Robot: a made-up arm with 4 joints.
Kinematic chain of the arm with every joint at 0, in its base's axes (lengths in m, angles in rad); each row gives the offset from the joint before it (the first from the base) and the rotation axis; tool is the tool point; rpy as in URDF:
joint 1: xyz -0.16 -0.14 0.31 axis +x
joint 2: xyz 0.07 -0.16 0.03 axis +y
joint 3: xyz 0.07 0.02 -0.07 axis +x
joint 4: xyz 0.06 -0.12 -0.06 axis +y
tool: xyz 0.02 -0.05 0.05 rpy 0 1.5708 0
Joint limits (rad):
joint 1: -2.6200..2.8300
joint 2: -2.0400..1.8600
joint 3: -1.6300..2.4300
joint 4: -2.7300..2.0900
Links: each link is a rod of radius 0.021 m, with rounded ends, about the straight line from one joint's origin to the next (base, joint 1, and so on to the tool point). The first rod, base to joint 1, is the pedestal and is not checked.
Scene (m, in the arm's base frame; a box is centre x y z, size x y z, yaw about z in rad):
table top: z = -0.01
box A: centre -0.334 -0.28 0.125 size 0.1 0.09 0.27 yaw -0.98
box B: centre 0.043 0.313 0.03 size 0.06 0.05 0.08 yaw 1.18
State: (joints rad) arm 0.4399 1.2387 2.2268 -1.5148
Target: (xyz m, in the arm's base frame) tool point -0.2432 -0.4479 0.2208
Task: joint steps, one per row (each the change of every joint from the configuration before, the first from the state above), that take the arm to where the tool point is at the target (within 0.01 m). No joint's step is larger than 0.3 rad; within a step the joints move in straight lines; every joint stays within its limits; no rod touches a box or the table.
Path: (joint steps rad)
1: -0.2755 0.1243 -0.0593 -0.0872
2: -0.2755 0.1242 -0.0593 -0.0873
3: -0.2755 0.1243 -0.0592 -0.0872
4: -0.2755 0.1242 -0.0593 -0.0873
5: -0.2755 0.1243 -0.0593 -0.0872
6: 0.0181 0.0000 -0.2529 -0.1503
7: 0.0182 0.0000 -0.2529 -0.1504
8: 0.0181 0.0000 -0.2528 -0.1503
9: 0.0182 0.0000 -0.2529 -0.1503
10: 0.0181 0.0000 -0.2529 -0.1503
11: 0.2809 -0.1554 -0.2137 -0.0091
12: 0.2809 -0.1553 -0.2138 -0.0092
13: 0.2809 -0.1554 -0.2137 -0.0091

